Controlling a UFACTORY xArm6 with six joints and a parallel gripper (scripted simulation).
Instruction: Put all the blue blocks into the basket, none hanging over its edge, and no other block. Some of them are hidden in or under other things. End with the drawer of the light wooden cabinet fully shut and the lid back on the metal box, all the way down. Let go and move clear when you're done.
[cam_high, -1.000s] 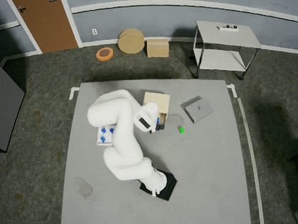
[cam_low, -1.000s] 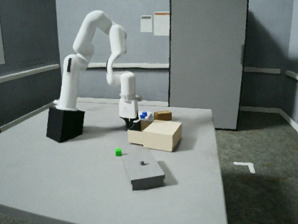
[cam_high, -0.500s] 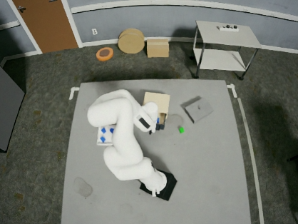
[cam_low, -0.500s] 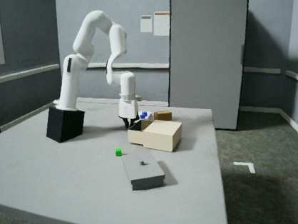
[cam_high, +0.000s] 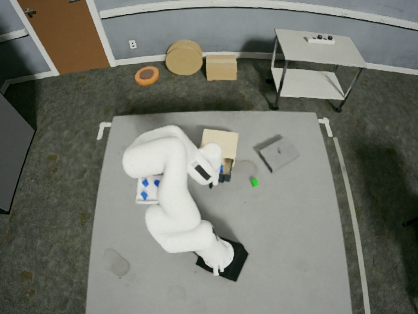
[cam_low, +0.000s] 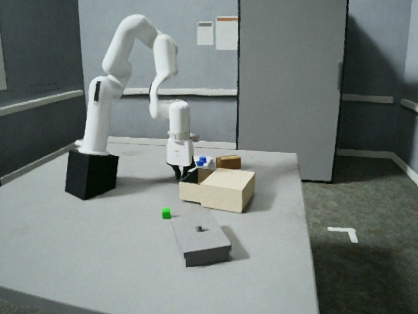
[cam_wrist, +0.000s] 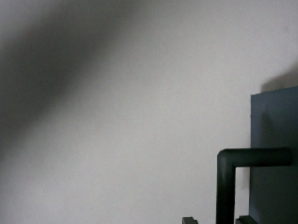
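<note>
Right now the dark-rimmed drawer is 80 mm ahead of my hand, 30 mm below it and 20 mm to the right of it. Round my hand: light wooden cabinet 140 mm ahead, 40 mm to the right, 30 mm below; then green block 210 mm to the right, 60 mm below, 10 mm behind; then white basket 310 mm to the left, 60 mm below.
</note>
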